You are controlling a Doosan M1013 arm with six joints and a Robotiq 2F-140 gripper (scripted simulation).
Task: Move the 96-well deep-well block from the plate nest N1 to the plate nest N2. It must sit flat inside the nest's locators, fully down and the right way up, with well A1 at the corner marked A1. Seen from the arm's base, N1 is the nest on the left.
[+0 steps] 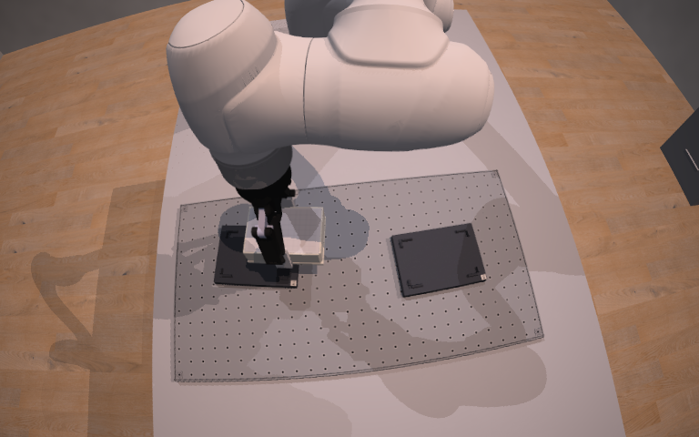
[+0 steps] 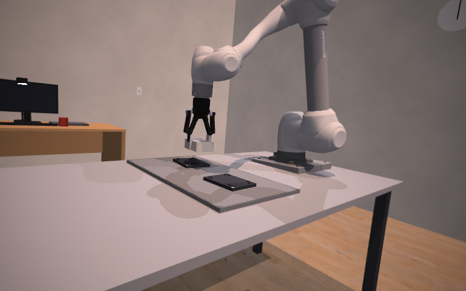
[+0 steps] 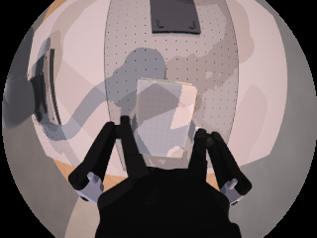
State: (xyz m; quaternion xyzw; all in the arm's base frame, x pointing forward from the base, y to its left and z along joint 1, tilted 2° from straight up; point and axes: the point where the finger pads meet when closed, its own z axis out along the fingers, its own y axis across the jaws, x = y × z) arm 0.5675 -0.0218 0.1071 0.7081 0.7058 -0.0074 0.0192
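The plate nest N2 is 100 mm below my hand and 70 mm to the right of it. Also, from my hand: 96-well deep-well block: 10 mm below; plate nest N1: 270 mm to the left, 100 mm below.
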